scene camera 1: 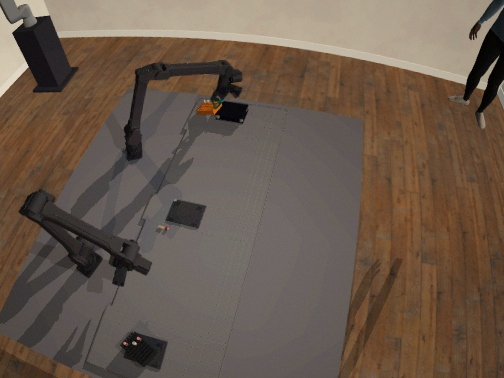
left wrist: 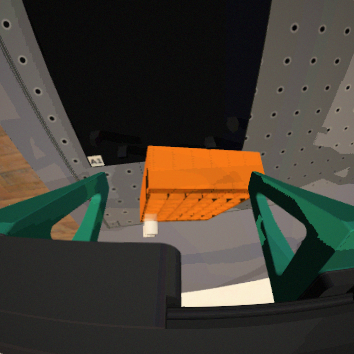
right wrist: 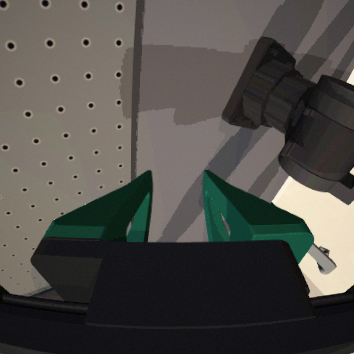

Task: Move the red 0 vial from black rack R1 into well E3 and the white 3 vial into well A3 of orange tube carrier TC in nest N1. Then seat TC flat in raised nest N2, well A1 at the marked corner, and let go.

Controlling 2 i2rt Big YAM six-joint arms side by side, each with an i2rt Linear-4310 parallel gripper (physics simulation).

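Seen in the pictures: left gripper, between the fingertips: (scene camera 1: 218, 104) (left wrist: 177, 179); right gripper, between the fingertips: (right wrist: 177, 177); left arm's base, origin of its link: (scene camera 1: 134, 151); right arm's base, origin of its link: (scene camera 1: 90, 264) (right wrist: 255, 86).
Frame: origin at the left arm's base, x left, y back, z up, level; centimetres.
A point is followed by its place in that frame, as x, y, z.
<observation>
The orange tube carrier (scene camera 1: 206, 108) @[15.9, -44.2, 6.2] (left wrist: 202, 170) @[13.7, -50.6, 7.8] sits tilted at the left edge of the raised black nest (scene camera 1: 233, 111) @[10.0, -58.7, 5.4] (left wrist: 160, 75) @[13.0, -56.5, 5.4], its wells facing away from the nest. A white vial end (left wrist: 150, 227) @[21.3, -46.2, 7.4] sticks out at its left corner in the left wrist view. My left gripper (scene camera 1: 216, 104) @[15.3, -51.4, 8.3] (left wrist: 177, 179) @[15.3, -51.4, 8.3] is wide open, its fingertips on either side of the carrier, not closed on it. My right gripper (scene camera 1: 119, 281) (right wrist: 177, 177) @[-71.5, 7.3, 11.2] is partly open and empty. The black rack (scene camera 1: 142, 352) @[-109.6, 3.6, 4.6] with several vials stands at the bottom. A red-and-white vial (scene camera 1: 163, 228) @[-53.8, -12.5, 2.2] lies on its side.
A flat dark nest plate (scene camera 1: 186, 213) @[-48.1, -24.2, 1.9] lies mid-table, beside the loose vial. A dark plate (scene camera 1: 159, 346) @[-107.6, -3.1, 1.9] lies under and beside the rack. The nest's A1 label (left wrist: 95, 161) @[20.6, -54.1, 5.5] shows at its near left corner in the left wrist view. A person (scene camera 1: 487, 70) stands at the upper right.
</observation>
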